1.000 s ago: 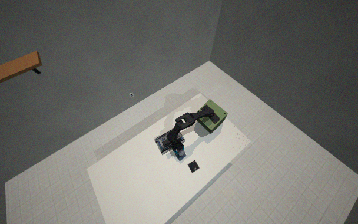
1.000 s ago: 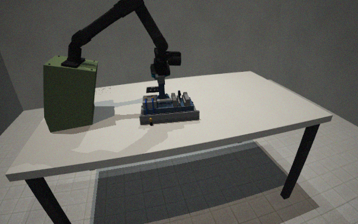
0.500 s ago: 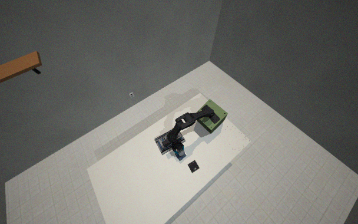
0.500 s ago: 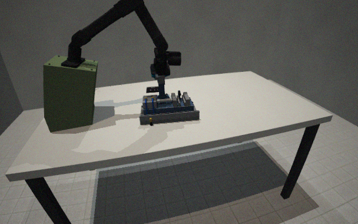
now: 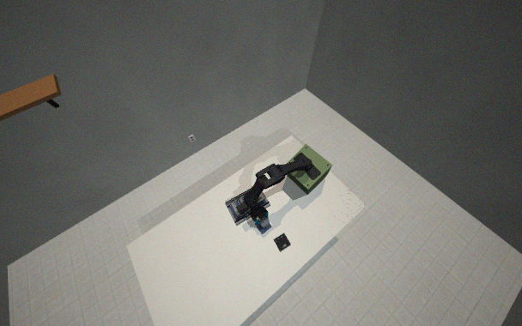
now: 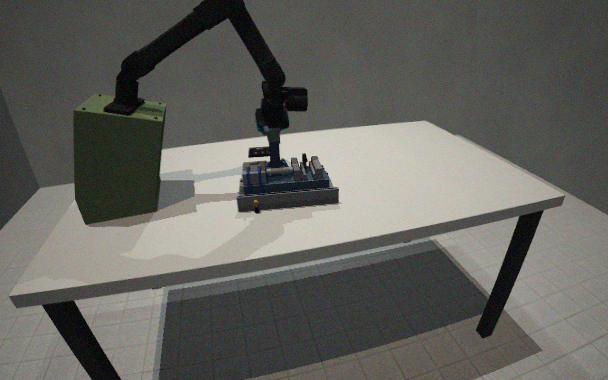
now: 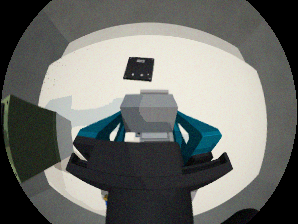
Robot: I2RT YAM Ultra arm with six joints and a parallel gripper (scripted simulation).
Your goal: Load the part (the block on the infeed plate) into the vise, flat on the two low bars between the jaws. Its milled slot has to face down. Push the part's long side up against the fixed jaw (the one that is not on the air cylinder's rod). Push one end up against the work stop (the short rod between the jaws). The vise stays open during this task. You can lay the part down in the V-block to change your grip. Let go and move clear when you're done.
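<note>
Now: hand 1 cm to the right of the grey block part. Round my hand: cylinder rod (19 cm to the right, 7 cm below); then air cylinder (19 cm to the right, 8 cm behind, 7 cm below); then vise (19 cm to the right, 11 cm below, 1 cm ahead).
</note>
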